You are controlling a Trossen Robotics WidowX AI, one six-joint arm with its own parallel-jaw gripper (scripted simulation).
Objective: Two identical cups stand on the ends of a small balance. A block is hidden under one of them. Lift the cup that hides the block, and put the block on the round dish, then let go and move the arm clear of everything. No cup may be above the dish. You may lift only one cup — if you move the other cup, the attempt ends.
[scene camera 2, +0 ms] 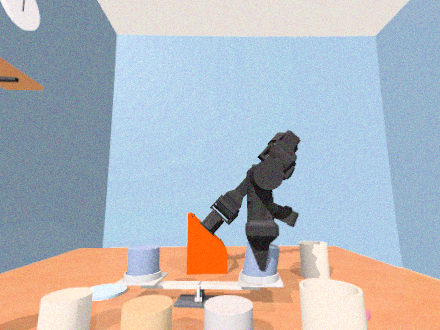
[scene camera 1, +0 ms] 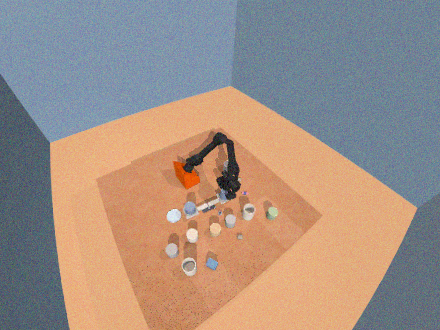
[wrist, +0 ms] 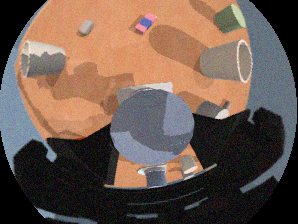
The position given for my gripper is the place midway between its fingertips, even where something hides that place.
Note:
I see my gripper [scene camera 2: 261, 265], a blue-grey cup [scene camera 2: 250, 268], a blue-grey cup [scene camera 2: 142, 260], a white cup [wrist: 232, 61], a white cup [scene camera 2: 314, 263] and a small balance [scene camera 2: 245, 282].
My gripper shows as well in the wrist view [wrist: 149, 116].

